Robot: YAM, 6 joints.
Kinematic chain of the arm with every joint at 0, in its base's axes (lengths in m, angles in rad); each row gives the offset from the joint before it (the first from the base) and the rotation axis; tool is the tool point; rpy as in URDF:
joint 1: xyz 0 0 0.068 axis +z
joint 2: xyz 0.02 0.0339 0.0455 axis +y
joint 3: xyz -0.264 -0.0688 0 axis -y
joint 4: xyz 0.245 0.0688 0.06 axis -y
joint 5: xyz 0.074 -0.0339 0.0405 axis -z
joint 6: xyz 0.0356 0 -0.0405 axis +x
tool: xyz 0 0 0 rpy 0 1.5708 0
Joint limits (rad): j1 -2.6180..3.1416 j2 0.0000..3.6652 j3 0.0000..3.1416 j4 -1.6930..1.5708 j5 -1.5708..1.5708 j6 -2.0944..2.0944
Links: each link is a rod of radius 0.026 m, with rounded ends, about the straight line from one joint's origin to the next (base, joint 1, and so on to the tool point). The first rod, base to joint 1, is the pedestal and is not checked.
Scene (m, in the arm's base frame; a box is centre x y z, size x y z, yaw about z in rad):
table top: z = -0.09
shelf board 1: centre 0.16 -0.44 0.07 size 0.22 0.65 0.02 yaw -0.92
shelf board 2: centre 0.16 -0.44 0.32 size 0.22 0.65 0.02 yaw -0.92
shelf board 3: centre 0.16 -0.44 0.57 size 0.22 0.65 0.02 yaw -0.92
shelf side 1: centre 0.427 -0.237 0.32 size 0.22 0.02 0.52 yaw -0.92
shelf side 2: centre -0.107 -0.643 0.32 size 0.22 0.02 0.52 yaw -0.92
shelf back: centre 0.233 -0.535 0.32 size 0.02 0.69 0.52 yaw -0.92
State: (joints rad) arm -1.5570 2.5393 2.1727 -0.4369 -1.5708 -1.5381
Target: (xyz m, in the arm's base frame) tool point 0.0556 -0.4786 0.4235
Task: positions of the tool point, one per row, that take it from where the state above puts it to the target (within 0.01 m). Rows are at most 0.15 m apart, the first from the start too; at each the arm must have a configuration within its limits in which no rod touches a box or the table.
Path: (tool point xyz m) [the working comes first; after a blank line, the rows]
Joints at the target: -1.5291 2.2218 2.4348 -0.3538 -1.5572 -1.5381
Straight joint move there: touches shelf board 2.

1: -0.0208 -0.4914 0.1804
2: -0.0693 -0.4274 0.1805
3: -0.0990 -0.3521 0.1780
4: -0.0789 -0.3723 0.2969
5: -0.0456 -0.3456 0.4235
6: -0.0207 -0.3971 0.4307
7: 0.0135 -0.4424 0.4306
8: 0.0556 -0.4786 0.4235

